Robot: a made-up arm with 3 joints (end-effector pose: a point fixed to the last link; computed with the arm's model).
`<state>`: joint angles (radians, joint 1 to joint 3).
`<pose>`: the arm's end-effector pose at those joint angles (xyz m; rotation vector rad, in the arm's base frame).
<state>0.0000 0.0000 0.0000</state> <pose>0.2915 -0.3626 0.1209 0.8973 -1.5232 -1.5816</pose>
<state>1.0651 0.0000 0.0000</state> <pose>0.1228 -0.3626 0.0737 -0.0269 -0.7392 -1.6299</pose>
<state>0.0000 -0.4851 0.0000</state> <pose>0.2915 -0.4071 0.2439 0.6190 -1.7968 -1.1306</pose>
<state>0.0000 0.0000 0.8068</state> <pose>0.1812 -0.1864 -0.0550 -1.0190 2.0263 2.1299</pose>
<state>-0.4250 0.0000 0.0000</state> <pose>0.3297 -0.3626 0.1829 1.2938 -1.8077 -1.4499</pose>
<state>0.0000 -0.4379 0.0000</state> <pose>0.2915 -0.4054 0.2312 0.6468 -1.7744 -1.1758</pose>
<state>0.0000 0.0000 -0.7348</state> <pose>0.5113 -0.3865 0.2358 0.7243 -1.0340 -1.0563</pose>
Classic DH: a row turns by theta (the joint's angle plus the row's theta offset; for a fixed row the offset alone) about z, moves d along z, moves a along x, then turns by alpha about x. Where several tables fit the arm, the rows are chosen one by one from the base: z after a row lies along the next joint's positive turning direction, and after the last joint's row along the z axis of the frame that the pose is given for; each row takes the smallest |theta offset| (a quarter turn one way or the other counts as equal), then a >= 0, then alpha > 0; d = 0 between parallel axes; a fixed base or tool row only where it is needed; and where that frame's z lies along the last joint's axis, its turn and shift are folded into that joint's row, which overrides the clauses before.
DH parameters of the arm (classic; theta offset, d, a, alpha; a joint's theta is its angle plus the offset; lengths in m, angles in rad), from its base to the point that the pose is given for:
base (fixed): 0 0.2404 0.1671 -1.5708
joint 1: -1.5708 -0.1363 0.0319 -1.5708
joint 2: 0.9467 0.2761 -0.1651 -1.2246
joint 3: 0.4591 0.2549 0.3349 -2.2058
tool (fixed): -0.4005 0.112 0 0

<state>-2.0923 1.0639 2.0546</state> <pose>0.0195 0.3996 0.4135 -1.4687 -1.0889 1.2338</pose>
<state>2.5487 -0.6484 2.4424</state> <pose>-0.4053 -0.1528 0.4680 -0.5167 -2.0435 -1.1215</pose>
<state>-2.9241 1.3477 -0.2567</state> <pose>0.0290 -0.0925 0.5130 -2.5903 0.5275 -1.4739</pose>
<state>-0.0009 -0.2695 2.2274</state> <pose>0.4453 0.0248 -0.2466 -0.5800 1.2992 1.0672</pose>
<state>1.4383 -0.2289 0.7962</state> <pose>-0.1013 -0.2617 0.1903 -0.3697 -1.2759 -1.6239</pose>
